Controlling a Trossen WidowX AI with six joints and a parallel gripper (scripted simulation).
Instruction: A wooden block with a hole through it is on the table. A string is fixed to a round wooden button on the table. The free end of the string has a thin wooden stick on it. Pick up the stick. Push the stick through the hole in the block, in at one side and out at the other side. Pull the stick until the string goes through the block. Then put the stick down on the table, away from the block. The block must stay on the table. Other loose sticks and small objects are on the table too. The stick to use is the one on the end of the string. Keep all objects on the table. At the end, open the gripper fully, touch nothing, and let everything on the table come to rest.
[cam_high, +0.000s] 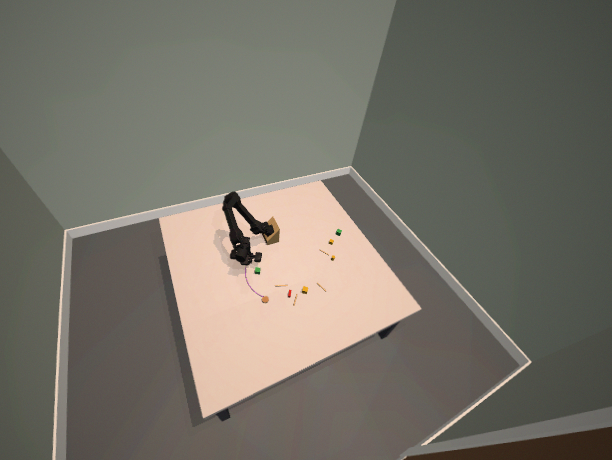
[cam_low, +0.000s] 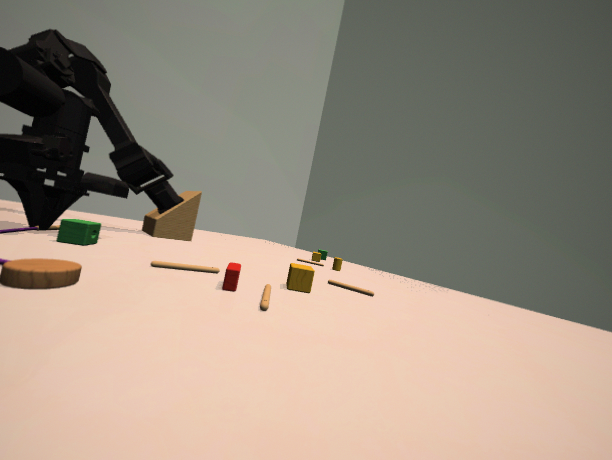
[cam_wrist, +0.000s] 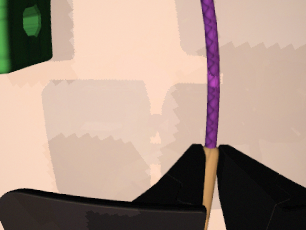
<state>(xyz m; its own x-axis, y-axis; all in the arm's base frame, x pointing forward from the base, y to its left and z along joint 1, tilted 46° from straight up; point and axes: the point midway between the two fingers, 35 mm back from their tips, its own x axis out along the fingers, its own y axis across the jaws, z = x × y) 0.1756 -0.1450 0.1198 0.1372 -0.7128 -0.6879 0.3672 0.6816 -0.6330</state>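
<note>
The green block lies 8 cm ahead of my gripper tip, 5 cm to the left of it and 1 cm above it. From my gripper tip the other things lie so: red block: 28 cm ahead, 20 cm to the left, 1 cm above; thin wooden stick: 2 cm behind, 1 cm to the left; round wooden button: 28 cm ahead, 6 cm to the left.
</note>
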